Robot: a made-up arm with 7 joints.
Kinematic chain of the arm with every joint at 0, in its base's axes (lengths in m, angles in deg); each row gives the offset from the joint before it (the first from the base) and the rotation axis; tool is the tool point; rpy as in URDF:
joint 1: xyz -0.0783 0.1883 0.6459 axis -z
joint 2: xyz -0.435 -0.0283 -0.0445 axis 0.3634 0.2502 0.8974
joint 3: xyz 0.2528 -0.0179 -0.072 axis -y
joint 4: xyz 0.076 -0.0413 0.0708 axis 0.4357 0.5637 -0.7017
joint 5: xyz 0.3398 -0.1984 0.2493 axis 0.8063 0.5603 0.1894
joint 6: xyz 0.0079 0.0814 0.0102 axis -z
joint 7: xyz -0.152 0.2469 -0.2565 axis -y
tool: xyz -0.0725 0.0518 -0.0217 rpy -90 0 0
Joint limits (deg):
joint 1: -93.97..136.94
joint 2: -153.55..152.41
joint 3: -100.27..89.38
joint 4: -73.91..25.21
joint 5: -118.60..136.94
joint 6: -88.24..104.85
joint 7: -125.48..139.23
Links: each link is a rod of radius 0.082 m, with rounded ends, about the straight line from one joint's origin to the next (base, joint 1, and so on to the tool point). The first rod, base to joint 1, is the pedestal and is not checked.
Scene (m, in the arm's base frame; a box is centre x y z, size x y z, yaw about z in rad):
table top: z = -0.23
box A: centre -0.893 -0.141 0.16 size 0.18 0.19 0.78 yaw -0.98
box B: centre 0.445 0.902 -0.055 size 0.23 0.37 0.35 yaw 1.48
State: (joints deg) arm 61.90 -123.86 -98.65 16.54 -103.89 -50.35 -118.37
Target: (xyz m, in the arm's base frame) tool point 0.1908 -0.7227 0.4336
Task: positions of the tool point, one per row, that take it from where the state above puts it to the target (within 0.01 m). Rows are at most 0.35 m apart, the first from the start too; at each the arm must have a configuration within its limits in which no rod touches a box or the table.
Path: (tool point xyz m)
1: -0.9239 0.9264 0.4449
2: -1.1015 0.6661 0.5201
3: -1.1554 0.3621 0.6128
4: -1.0776 0.0740 0.7074
5: -0.8930 -0.1410 0.7920
6: -0.7753 -0.3838 0.7279
7: -0.5870 -0.5799 0.6593
8: -0.3468 -0.7090 0.5870
9: -0.0785 -0.7582 0.5115
10: 0.1908 -0.7227 0.4336

